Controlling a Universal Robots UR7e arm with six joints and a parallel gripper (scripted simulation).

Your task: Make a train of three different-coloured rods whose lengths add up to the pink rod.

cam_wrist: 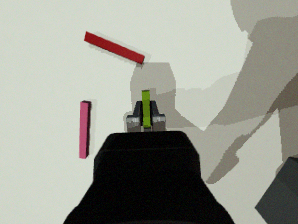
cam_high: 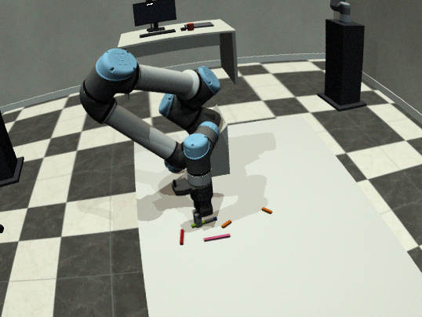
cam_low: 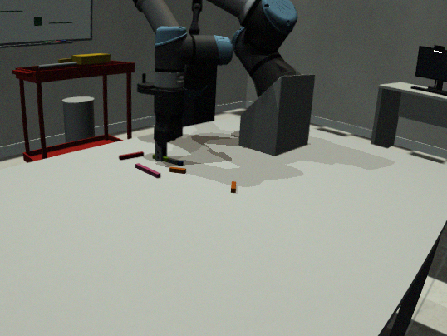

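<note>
Right now the lime rod is 10 mm below my hand. Also, from my hand: red rod (40 mm ahead, 70 mm to the right, 10 mm below); then grey rod (40 mm to the left, 10 mm below); then blue rod (10 mm behind, 60 mm to the left, 10 mm below).
</note>
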